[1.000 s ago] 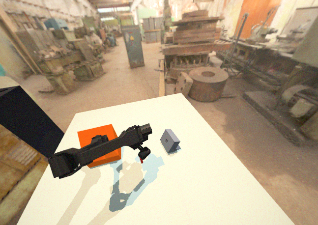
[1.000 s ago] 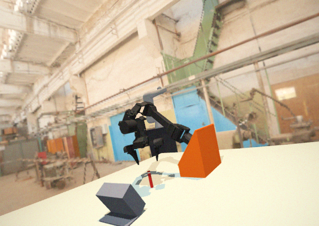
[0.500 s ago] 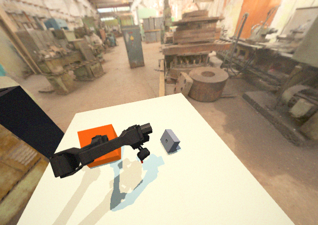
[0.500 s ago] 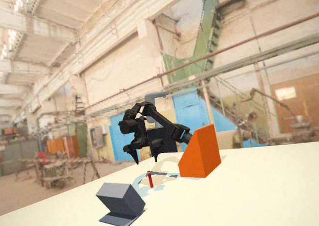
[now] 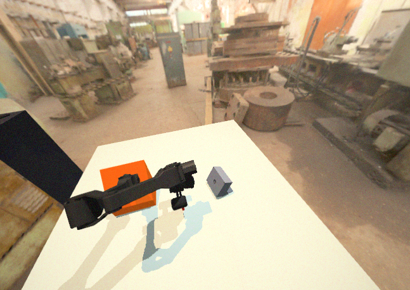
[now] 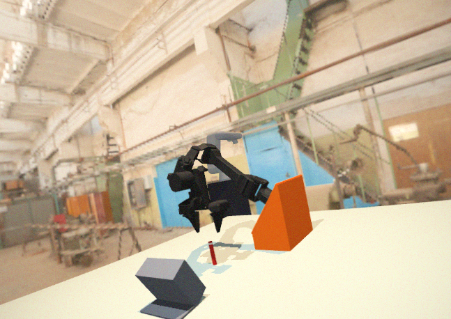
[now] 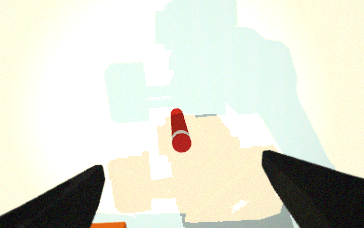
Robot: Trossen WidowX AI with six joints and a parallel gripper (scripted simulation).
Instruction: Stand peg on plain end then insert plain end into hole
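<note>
Right now my gripper tip is 5 cm above the red peg. From my gripper tip the other things lie so: sloped panel (22 cm ahead, 7 cm to the left, 5 cm below).
</note>
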